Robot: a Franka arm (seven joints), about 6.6 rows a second.
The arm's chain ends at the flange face. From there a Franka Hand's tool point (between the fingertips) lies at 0.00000 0.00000 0.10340 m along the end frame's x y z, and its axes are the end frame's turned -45 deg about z.
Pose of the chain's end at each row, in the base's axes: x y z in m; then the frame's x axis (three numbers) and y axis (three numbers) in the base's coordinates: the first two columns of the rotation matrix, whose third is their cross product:
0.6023 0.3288 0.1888 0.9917 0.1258 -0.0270 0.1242 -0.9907 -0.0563
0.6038 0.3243 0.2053 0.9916 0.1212 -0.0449 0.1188 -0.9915 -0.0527
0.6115 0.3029 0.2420 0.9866 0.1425 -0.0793 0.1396 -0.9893 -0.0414
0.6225 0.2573 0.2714 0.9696 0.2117 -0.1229 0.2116 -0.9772 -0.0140
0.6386 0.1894 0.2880 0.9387 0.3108 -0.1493 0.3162 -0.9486 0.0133
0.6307 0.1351 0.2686 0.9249 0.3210 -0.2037 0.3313 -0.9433 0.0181
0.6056 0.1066 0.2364 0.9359 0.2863 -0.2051 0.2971 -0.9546 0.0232
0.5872 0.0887 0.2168 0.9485 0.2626 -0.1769 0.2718 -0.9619 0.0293
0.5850 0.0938 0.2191 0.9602 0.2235 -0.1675 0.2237 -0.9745 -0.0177
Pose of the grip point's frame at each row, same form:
0.5988 0.3342 0.0856 0.6134 0.7895 0.0207 0.7891 -0.6116 -0.0589
0.5985 0.3292 0.1022 0.6172 0.7868 0.0055 0.7852 -0.6154 -0.0690
0.6028 0.3060 0.1390 0.5989 0.8003 -0.0268 0.7963 -0.5988 -0.0853
0.6098 0.2560 0.1688 0.5360 0.8407 -0.0770 0.8352 -0.5413 -0.0968
0.6244 0.1832 0.1858 0.4402 0.8905 -0.1150 0.8873 -0.4510 -0.0962
0.6114 0.1264 0.1674 0.4197 0.8940 -0.1568 0.8883 -0.4400 -0.1312
0.5860 0.0981 0.1352 0.4517 0.8774 -0.1614 0.8719 -0.4726 -0.1286
0.5704 0.0809 0.1151 0.4785 0.8659 -0.1458 0.8629 -0.4945 -0.1044
0.5677 0.0917 0.1172 0.5208 0.8471 -0.1059 0.8371 -0.5310 -0.1310

